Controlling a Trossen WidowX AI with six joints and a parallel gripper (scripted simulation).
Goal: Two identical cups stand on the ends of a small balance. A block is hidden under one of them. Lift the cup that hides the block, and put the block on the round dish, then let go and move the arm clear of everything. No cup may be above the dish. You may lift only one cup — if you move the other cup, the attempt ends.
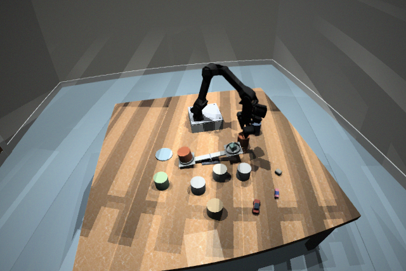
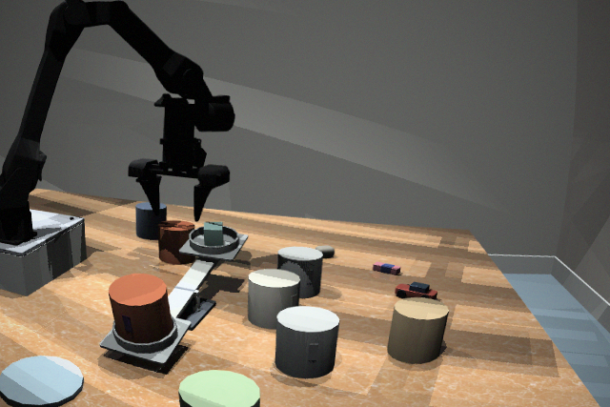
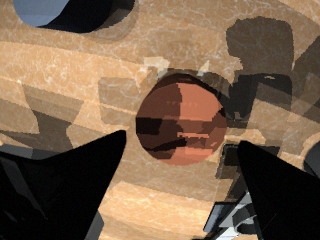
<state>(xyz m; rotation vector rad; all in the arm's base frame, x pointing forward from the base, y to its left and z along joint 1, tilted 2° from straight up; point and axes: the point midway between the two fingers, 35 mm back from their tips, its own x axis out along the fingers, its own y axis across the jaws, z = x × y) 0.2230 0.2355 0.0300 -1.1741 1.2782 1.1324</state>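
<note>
My gripper tip is now 100 mm to the left of the teal block, 100 mm short of it and 10 mm below it. The rest, counted from my gripper tip: grey lump (270 mm ahead, 110 mm to the left, 70 mm below); then cream cup (230 mm ahead, 210 mm to the right, 40 mm below); then blue cup (140 mm to the left, 110 mm behind, 40 mm below).
</note>
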